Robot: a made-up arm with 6 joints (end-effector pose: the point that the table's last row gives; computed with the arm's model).
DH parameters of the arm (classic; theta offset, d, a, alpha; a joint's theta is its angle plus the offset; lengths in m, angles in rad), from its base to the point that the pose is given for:
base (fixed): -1.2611 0 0.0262 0
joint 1: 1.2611 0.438 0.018 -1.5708
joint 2: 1.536 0 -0.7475 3.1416
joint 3: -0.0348 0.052 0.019 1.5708
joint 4: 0 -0.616 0.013 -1.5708
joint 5: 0 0.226 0.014 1.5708
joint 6: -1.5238 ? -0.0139 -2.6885
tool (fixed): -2.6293 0.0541 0 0
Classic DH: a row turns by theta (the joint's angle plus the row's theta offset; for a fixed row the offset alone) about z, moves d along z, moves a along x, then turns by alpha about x.
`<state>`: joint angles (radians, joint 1 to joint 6).
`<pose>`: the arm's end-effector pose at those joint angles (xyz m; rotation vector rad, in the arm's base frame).
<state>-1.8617 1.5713 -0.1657 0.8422 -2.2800 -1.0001</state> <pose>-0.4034 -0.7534 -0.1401 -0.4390 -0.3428 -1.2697</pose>
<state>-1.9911 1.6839 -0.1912 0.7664 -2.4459 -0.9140</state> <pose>-0.4661 -0.6062 -0.2278 -0.2126 -0.0873 -1.5323</pose>
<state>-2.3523 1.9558 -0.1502 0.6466 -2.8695 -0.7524</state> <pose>-0.5146 -0.2500 -0.4088 0.3993 0.4431 -1.9738</pose>
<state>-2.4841 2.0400 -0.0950 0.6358 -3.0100 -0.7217</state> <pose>-0.5055 -0.1509 -0.4657 0.5907 0.5606 -2.0500</pose>
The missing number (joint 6, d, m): 0.0496
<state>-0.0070 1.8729 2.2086 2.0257 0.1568 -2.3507</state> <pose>1.2732 -0.0177 0.6035 -0.9019 1.5205 -0.4269</pose>
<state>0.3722 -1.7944 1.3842 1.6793 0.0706 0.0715</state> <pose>-1.1885 -0.5718 -0.0032 1.9125 0.4157 -1.4862</pose>
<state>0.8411 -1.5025 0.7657 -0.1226 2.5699 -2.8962</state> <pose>-0.5202 -0.9968 0.9734 1.1879 2.7152 0.8427</pose>
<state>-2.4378 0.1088 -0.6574 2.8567 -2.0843 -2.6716</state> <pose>-0.3228 -0.4876 0.7917 -0.8432 -0.4371 1.9793</pose>
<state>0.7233 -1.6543 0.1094 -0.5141 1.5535 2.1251</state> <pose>-0.3462 -0.6741 0.9720 1.4513 1.4229 -0.8950</pose>
